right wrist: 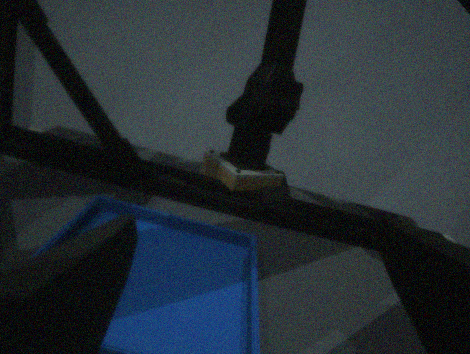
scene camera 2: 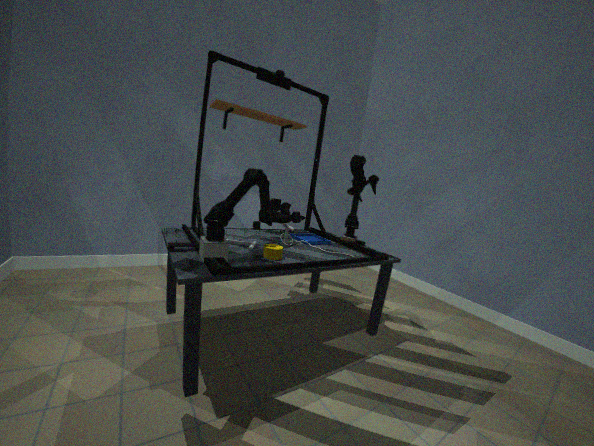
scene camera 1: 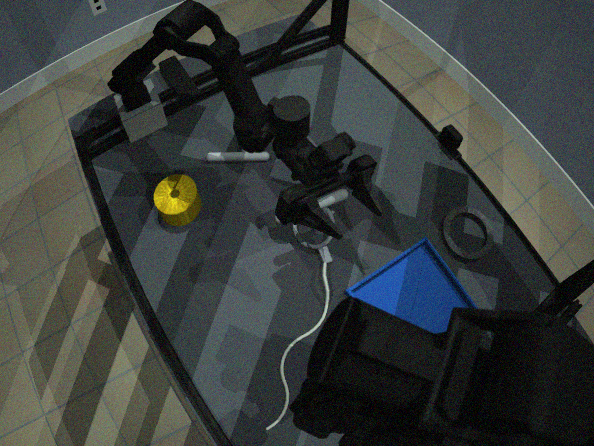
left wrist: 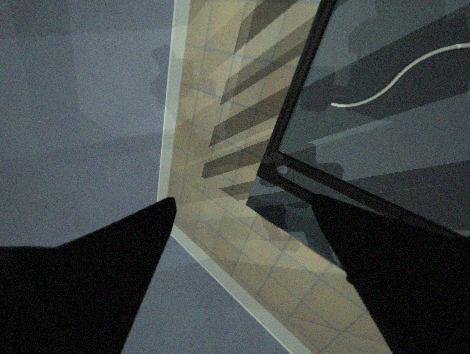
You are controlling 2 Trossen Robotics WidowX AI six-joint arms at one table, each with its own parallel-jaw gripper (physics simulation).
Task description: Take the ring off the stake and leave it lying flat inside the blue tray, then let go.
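Seen in the pictures: left gripper, between the fingertips: (scene camera 2: 368, 198) (left wrist: 244, 202); right gripper, between the fingertips: (right wrist: 259, 229) (scene camera 2: 300, 218) (scene camera 1: 362, 225); left arm's base, origin of its link: (right wrist: 244, 162) (scene camera 2: 349, 236); right arm's base, origin of its link: (scene camera 2: 214, 239) (scene camera 1: 136, 98).
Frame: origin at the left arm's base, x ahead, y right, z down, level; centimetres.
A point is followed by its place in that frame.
A pale loop (scene camera 1: 315, 247) {x 40.3, y 26.4, z 3.1 cm} lies partly hidden beneath my right gripper's fingers, beside a pale post (scene camera 1: 334, 198) {x 39.4, y 31.8, z -6.5 cm}. I cannot tell whether the loop is around the post. A thick dark ring (scene camera 1: 449, 236) {x 16.1, y 38.3, z 3.1 cm} lies flat at the right of scene camera 1; no stake shows in it. The blue tray (scene camera 1: 385, 285) {x 25.8, y 24.3, z 4.1 cm} (scene camera 2: 312, 239) {x 17.2, y 21.5, z 4.0 cm} (right wrist: 190, 290) {x 21.5, y 19.9, z 4.1 cm} is partly hidden by my left arm in scene camera 1; its visible part is empty. My right gripper (scene camera 1: 360, 225) {x 33.4, y 26.4, z -10.8 cm} (scene camera 2: 301, 218) {x 33.4, y 26.4, z -10.8 cm} is open and empty, up-left of the tray. My left gripper (scene camera 2: 368, 195) {x 27.3, y -10.1, z -28.4 cm} (left wrist: 244, 202) {x 27.3, y -10.1, z -28.4 cm} is open, empty and raised high.
A yellow cylinder (scene camera 1: 176, 201) {x 67.6, y 23.9, z -0.4 cm} (scene camera 2: 273, 252) {x 72.8, y 23.1, z 1.2 cm} stands at the left in scene camera 1. A pale rod (scene camera 1: 238, 156) {x 62.0, y 39.5, z 2.9 cm} lies near the right arm. A white cord (scene camera 1: 287, 350) {x 37.9, y 6.7, z 4.1 cm} (left wrist: 400, 75) {x 36.5, y 1.7, z 4.1 cm} winds across the table. Black frame bars line the table's edges; a brown shelf (scene camera 2: 257, 115) hangs behind.
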